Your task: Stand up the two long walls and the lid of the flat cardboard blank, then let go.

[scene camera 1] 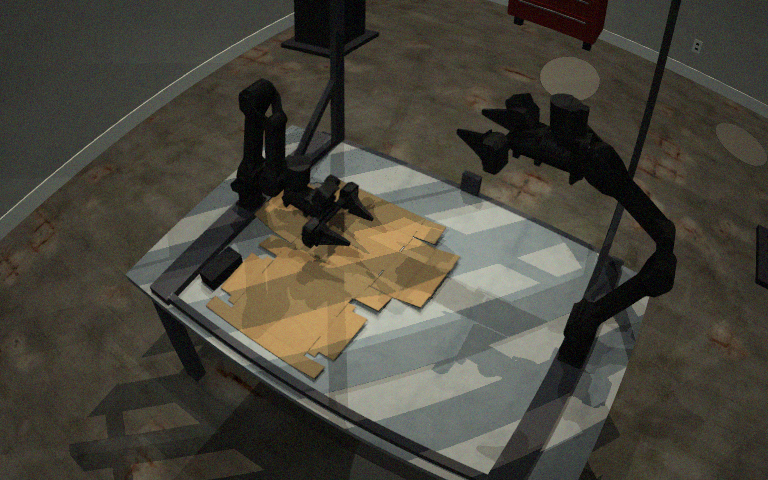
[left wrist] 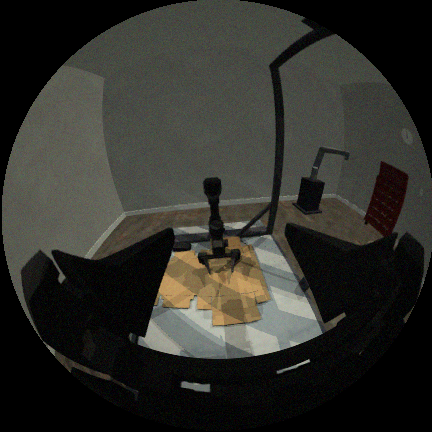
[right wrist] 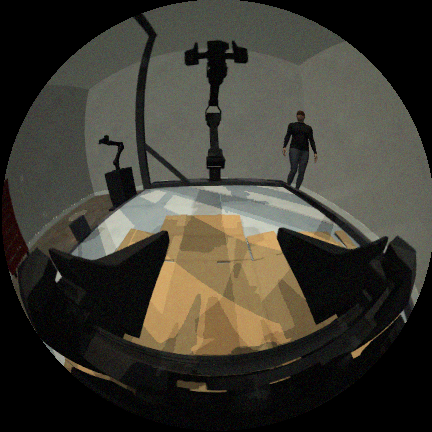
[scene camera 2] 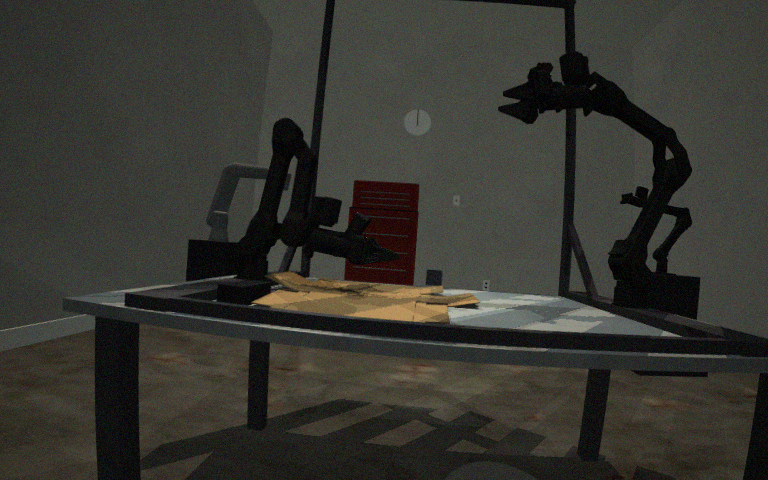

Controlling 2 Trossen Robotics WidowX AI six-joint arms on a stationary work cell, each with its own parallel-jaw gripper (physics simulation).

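Places are measured from the left arm's base along level axes (x ahead, y up, z right), in metres.
Pixels of known places: left gripper, between the fingertips: (scene camera 1: 470, 121) (left wrist: 230, 231) (right wrist: 213, 40) (scene camera 2: 500, 101); right gripper, between the fingertips: (scene camera 1: 361, 231) (left wrist: 220, 272) (right wrist: 224, 234) (scene camera 2: 398, 256); left arm's base, origin of its link: (scene camera 1: 572, 354) (right wrist: 214, 179) (scene camera 2: 629, 306); right arm's base, origin of its link: (scene camera 1: 251, 201) (scene camera 2: 251, 278).
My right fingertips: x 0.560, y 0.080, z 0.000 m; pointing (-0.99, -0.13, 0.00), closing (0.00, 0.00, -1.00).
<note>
For each thing: its top centre in the pictures, then the offset to it from my right fingertips.
- black block, centre of its top: (scene camera 2: 245, 282) (scene camera 1: 219, 263) (left wrist: 180, 244) dx +0.265, dy -0.064, dz -0.222 m
- small dark block, centre of its top: (scene camera 1: 472, 175) (scene camera 2: 434, 269) (right wrist: 75, 219) (left wrist: 306, 280) dx -0.103, dy -0.042, dz +0.369 m
The cardboard blank (scene camera 1: 283, 294) (scene camera 2: 362, 310) (left wrist: 235, 315) (right wrist: 170, 300) lies spread on the table, its long walls and lid low; which panel is which is hard to tell. Some flaps look slightly tilted in scene camera 2. My right gripper (scene camera 1: 360, 232) (scene camera 2: 399, 256) (left wrist: 220, 272) (right wrist: 224, 234) is open and empty, low above the blank's back part. My left gripper (scene camera 1: 471, 121) (scene camera 2: 501, 101) (right wrist: 213, 40) is open and empty, high above the table and well away from the cardboard. The right arm hides part of the blank in scene camera 1.
A black block (scene camera 1: 221, 267) sits by the blank's left edge. A small dark block (scene camera 1: 471, 182) stands at the table's back edge. Dark frame rails (scene camera 1: 339, 413) edge the table, and an upright post (scene camera 1: 337, 84) rises behind the right arm. A person (right wrist: 300, 137) stands beyond the table.
</note>
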